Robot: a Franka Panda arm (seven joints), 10 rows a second.
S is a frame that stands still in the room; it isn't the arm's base.
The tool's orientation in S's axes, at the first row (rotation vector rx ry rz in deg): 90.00, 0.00, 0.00
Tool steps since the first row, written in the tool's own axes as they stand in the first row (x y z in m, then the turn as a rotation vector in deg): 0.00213, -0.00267, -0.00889, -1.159, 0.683, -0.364; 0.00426, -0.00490, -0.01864, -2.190, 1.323, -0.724; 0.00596, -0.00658, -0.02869, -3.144, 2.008, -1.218; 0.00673, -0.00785, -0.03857, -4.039, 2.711, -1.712; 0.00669, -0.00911, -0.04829, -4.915, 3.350, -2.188; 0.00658, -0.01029, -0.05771, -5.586, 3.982, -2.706
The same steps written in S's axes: 0.00213, 0.00889, -0.00267, -1.159, 0.364, 0.683; 0.00426, 0.01864, -0.00490, -2.190, 0.724, 1.323; 0.00596, 0.02869, -0.00658, -3.144, 1.218, 2.008; 0.00673, 0.03857, -0.00785, -4.039, 1.712, 2.711; 0.00669, 0.04829, -0.00911, -4.915, 2.188, 3.350; 0.00658, 0.05771, -0.01029, -5.586, 2.706, 3.982
